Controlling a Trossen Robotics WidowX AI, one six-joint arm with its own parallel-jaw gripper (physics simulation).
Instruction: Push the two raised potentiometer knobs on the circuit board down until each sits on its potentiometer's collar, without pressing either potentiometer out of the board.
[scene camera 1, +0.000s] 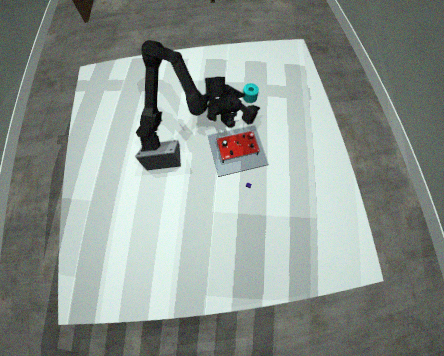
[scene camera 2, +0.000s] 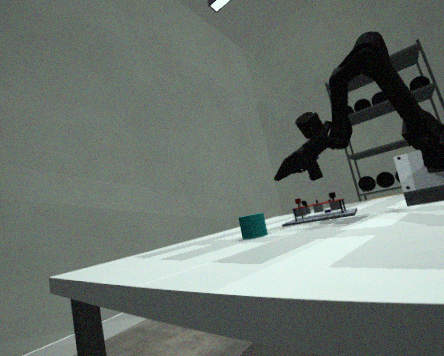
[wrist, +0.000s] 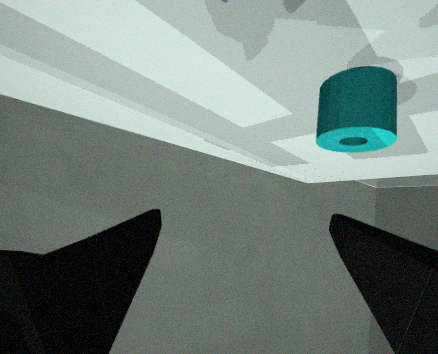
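Seen in the pictures: gripper, fingertip midpoint: (scene camera 1: 252, 101) (scene camera 2: 275, 180) (wrist: 245, 219); arm's base, link origin: (scene camera 1: 151, 148) (scene camera 2: 441, 162).
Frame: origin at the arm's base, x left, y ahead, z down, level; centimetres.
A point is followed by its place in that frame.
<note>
The red circuit board (scene camera 1: 238, 151) @(z 4.4, x -0.5, y 35.2 cm) lies on a grey plate (scene camera 1: 224, 169) @(z 8.6, x -6.7, y 29.3 cm) (scene camera 2: 330, 215) @(z 8.6, x 7.3, y 30.0 cm). One knob (scene camera 1: 225, 143) @(z 1.6, x 1.8, y 29.9 cm) (scene camera 2: 332, 195) @(z 2.6, x 3.3, y 29.3 cm) stands up at the board's end nearer the arm's base, and another knob (scene camera 1: 251, 135) @(z 1.4, x 5.1, y 40.6 cm) (scene camera 2: 298, 201) @(z 2.3, x 6.3, y 40.2 cm) stands up at the other end. Both show above the board in scene camera 2; any gap to their collars is too small to tell. My gripper (scene camera 1: 240, 119) (wrist: 245, 219) @(z -6.0, x 16.6, y 41.0 cm) is open and empty. It hangs above the table, beyond the board on the side toward the teal cylinder. The board does not show in the wrist view.
A teal cylinder (scene camera 1: 250, 93) @(z 3.4, x 28.3, y 42.1 cm) (scene camera 2: 253, 226) @(z 6.4, x 33.5, y 40.3 cm) (wrist: 358, 105) @(z 5.4, x 27.8, y 40.8 cm) stands on the table near my gripper, on the side away from the board. A small purple cube (scene camera 1: 248, 185) @(z 7.9, x -14.2, y 38.8 cm) lies on the table on the board's opposite side. The arm's grey base (scene camera 1: 162, 157) @(z -1.7, x -5.0, y 5.5 cm) stands beside the plate.
</note>
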